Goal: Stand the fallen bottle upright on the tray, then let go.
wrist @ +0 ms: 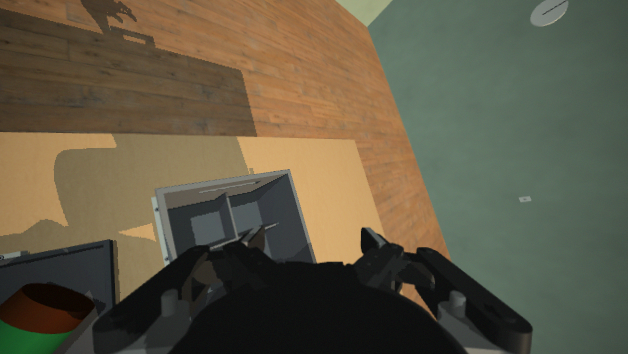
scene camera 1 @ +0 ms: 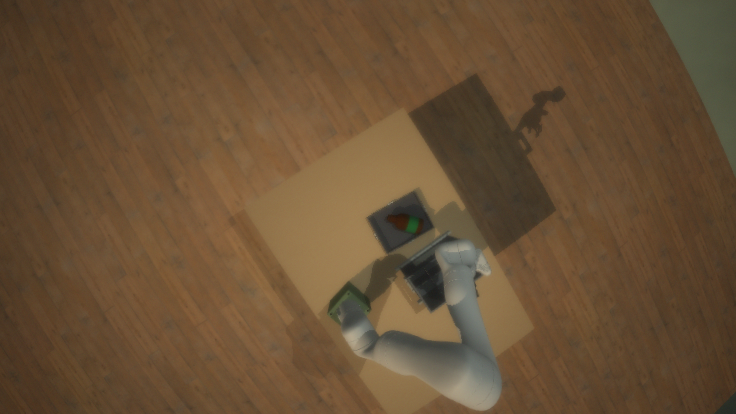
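Where they show: gripper, fingertip midpoint: (wrist: 313, 237); arm's base, link origin: (scene camera 1: 349, 310).
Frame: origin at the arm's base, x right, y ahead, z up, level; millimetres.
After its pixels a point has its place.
Note:
The brown bottle with a green band (scene camera 1: 406, 223) @[x -213, y 379, z -64 mm] (wrist: 37, 320) @[x -171, y 423, z -64 mm] lies on its side on the dark square tray (scene camera 1: 392, 238) @[x -167, y 302, z -138 mm] (wrist: 75, 265) @[x -166, y 470, z -138 mm]. In the scene view its neck points to the left. In the wrist view its base end shows at the lower left, and the rest is cut off by the frame. My gripper (wrist: 313, 237) @[x 44, y 464, z 161 mm] is open, with nothing between its fingers. It is apart from the bottle, off to one side near the compartment box. In the scene view the arm hides the fingers.
A grey box with compartments (scene camera 1: 426, 249) @[x -56, y 420, z -113 mm] (wrist: 225, 180) @[x 6, y 550, z 32 mm] stands on the table (scene camera 1: 329, 205) @[x -429, y 107, z -143 mm] (wrist: 330, 190) @[x 387, y 550, z -143 mm] beside the tray, partly under my arm. A green block (scene camera 1: 361, 298) @[x -7, y 62, z -49 mm] is at the arm's other end, by the table's edge. A green wall (wrist: 490, 150) shows on the right in the wrist view.

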